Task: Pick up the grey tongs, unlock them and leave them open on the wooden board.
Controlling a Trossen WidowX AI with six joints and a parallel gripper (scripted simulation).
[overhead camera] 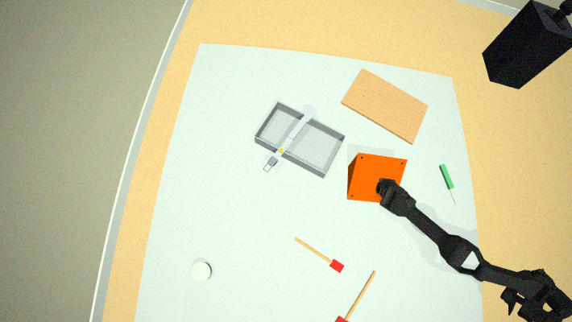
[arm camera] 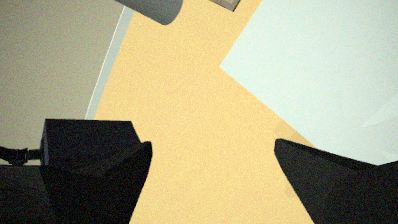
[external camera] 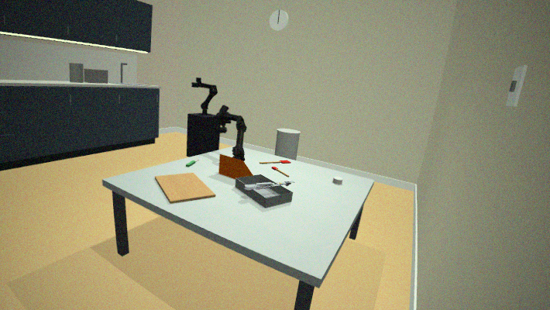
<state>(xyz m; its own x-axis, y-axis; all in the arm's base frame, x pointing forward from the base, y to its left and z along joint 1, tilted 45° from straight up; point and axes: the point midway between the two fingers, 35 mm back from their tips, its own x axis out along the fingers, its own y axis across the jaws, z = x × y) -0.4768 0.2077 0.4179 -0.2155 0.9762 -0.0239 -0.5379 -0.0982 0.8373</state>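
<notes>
Right now my gripper tip is 89 cm short of the yellow lock piece, 54 cm to the left of it and 11 cm above it. The rest, counted from my gripper tip: wooden board 87 cm to the right, 45 cm ahead, 16 cm below; then grey roasting tin 83 cm ahead, 62 cm to the right, 14 cm below; then white disc 110 cm ahead, 15 cm below, 8 cm to the right.
</notes>
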